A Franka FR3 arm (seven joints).
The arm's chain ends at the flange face. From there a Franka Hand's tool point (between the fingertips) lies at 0.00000 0.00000 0.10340 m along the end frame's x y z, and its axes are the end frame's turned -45 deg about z.
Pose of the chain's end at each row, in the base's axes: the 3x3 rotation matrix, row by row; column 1 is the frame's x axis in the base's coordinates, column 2 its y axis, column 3 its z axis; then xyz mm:
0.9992 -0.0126 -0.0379; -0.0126 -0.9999 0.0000; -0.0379 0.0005 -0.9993; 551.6 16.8 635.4
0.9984 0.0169 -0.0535; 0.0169 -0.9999 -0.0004; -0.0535 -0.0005 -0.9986; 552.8 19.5 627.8
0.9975 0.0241 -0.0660; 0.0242 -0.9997 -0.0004; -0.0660 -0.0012 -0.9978; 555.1 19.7 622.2
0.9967 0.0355 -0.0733; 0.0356 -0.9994 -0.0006; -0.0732 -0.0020 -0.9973; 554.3 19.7 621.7
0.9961 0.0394 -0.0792; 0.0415 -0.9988 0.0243; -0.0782 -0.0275 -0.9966; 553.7 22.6 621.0
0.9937 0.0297 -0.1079; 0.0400 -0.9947 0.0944; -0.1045 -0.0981 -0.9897; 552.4 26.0 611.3
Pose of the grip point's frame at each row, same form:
0.7155 0.6976 -0.0379; 0.6981 -0.7159 0.0000; -0.0272 -0.0264 -0.9993; 547.7 16.8 532.1
0.6940 0.7179 -0.0535; 0.7190 -0.6951 -0.0004; -0.0375 -0.0382 -0.9986; 547.3 19.5 524.5
0.6883 0.7224 -0.0660; 0.7240 -0.6898 -0.0004; -0.0458 -0.0475 -0.9978; 548.3 19.7 519.0
0.6797 0.7299 -0.0733; 0.7319 -0.6815 -0.0006; -0.0503 -0.0532 -0.9973; 546.7 19.6 518.6
0.6765 0.7322 -0.0792; 0.7356 -0.6769 0.0243; -0.0359 -0.0747 -0.9966; 545.5 25.1 518.0
0.6817 0.7237 -0.1079; 0.7316 -0.6751 0.0944; -0.0045 -0.1433 -0.9897; 541.2 35.8 509.0

